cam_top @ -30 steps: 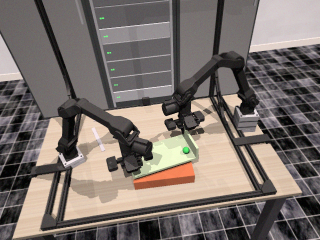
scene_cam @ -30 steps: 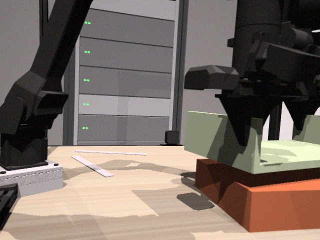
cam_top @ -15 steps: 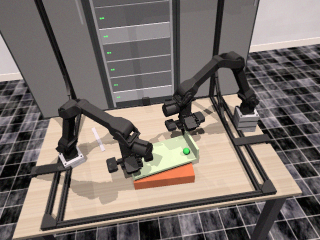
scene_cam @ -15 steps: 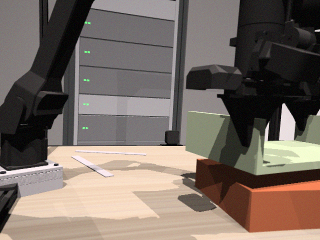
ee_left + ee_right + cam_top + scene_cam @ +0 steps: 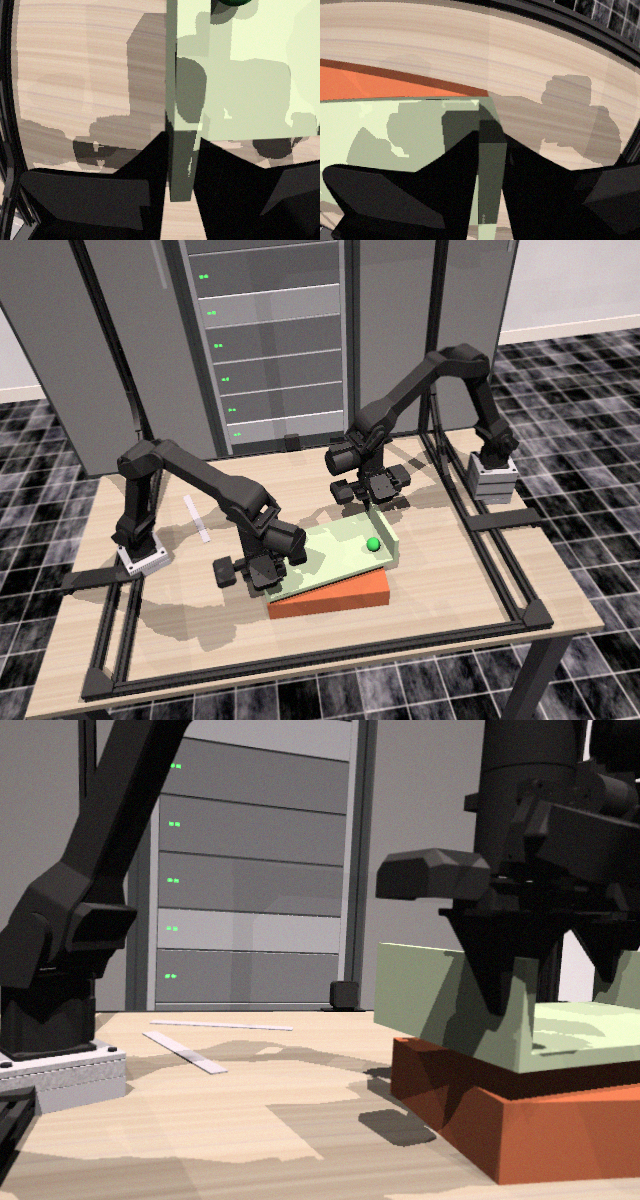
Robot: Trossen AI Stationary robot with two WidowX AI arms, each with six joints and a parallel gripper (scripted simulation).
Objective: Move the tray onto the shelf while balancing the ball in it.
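Now: left hand 110 mm short of the green ball, 40 mm above it and 20 mm to the left of it. Round my left hand: shelf: 140 mm to the right, 100 mm below, 100 mm ahead; pale green tray: 140 mm to the right, 80 mm ahead, 50 mm below.
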